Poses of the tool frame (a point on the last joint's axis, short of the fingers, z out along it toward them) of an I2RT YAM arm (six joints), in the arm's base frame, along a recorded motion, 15 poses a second.
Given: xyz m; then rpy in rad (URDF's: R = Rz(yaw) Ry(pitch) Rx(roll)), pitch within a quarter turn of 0, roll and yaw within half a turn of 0.
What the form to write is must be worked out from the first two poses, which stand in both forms.
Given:
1: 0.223 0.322 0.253 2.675 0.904 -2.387
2: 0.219 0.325 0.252 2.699 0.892 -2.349
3: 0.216 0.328 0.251 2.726 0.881 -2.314
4: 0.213 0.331 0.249 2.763 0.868 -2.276
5: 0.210 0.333 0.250 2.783 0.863 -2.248
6: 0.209 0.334 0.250 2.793 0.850 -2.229
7: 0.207 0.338 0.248 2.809 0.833 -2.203
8: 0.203 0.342 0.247 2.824 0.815 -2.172
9: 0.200 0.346 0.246 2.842 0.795 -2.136
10: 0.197 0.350 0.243 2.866 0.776 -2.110
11: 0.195 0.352 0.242 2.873 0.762 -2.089
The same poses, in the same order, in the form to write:
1: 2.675 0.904 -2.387 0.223 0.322 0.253
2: 2.699 0.892 -2.349 0.219 0.325 0.252
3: 2.726 0.881 -2.314 0.216 0.328 0.251
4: 2.763 0.868 -2.276 0.213 0.331 0.249
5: 2.783 0.863 -2.248 0.210 0.333 0.250
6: 2.793 0.850 -2.229 0.209 0.334 0.250
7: 2.809 0.833 -2.203 0.207 0.338 0.248
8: 2.824 0.815 -2.172 0.203 0.342 0.247
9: 2.842 0.795 -2.136 0.200 0.346 0.246
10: 2.866 0.776 -2.110 0.197 0.350 0.243
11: 2.873 0.762 -2.089 0.195 0.352 0.242
